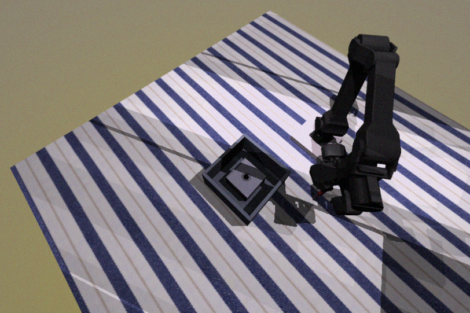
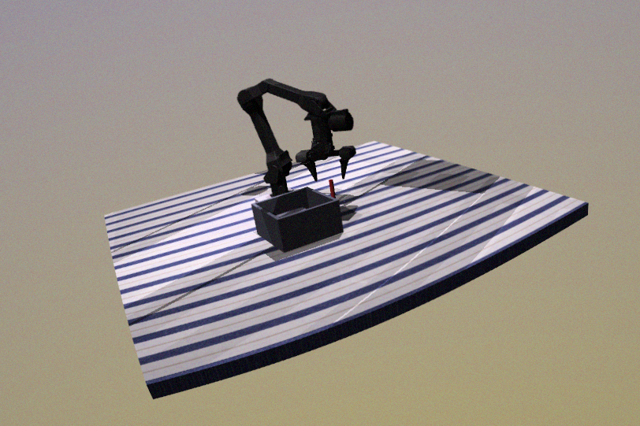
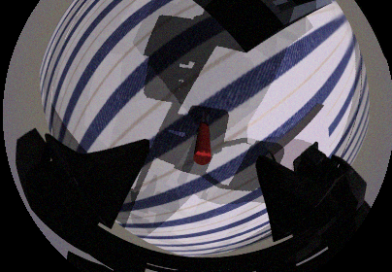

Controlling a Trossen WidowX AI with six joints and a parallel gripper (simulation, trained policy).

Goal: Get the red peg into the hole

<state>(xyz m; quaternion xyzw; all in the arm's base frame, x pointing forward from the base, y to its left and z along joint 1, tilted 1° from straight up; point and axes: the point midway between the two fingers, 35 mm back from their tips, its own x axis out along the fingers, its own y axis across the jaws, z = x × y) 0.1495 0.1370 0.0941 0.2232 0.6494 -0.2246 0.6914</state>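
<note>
The red peg is 4 cm below my gripper tip. Round my gripper tip: dark box 17 cm ahead, 17 cm to the right, 5 cm below; grey plate 17 cm ahead, 17 cm to the right, 4 cm below.
</note>
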